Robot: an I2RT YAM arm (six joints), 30 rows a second.
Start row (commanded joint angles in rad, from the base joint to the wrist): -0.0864, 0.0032, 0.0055, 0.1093, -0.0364, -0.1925
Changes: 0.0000, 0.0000, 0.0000, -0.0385, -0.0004, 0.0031; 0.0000, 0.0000, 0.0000, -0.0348, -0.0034, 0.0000; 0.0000, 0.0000, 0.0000, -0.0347, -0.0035, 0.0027; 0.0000, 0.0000, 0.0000, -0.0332, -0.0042, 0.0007; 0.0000, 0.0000, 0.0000, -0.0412, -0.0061, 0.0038; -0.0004, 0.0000, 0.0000, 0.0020, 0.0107, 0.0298; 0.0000, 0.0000, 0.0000, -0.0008, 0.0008, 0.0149; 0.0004, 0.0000, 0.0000, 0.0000, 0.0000, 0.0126
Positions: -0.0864, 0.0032, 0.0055, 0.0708, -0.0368, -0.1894; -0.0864, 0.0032, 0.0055, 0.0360, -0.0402, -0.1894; -0.0864, 0.0032, 0.0055, 0.0013, -0.0437, -0.1867; -0.0864, 0.0032, 0.0055, -0.0319, -0.0479, -0.1860; -0.0864, 0.0032, 0.0055, -0.0731, -0.0540, -0.1822; -0.0868, 0.0032, 0.0055, -0.0711, -0.0433, -0.1524; -0.0868, 0.0032, 0.0055, -0.0719, -0.0425, -0.1375; -0.0864, 0.0032, 0.0055, -0.0719, -0.0425, -0.1249
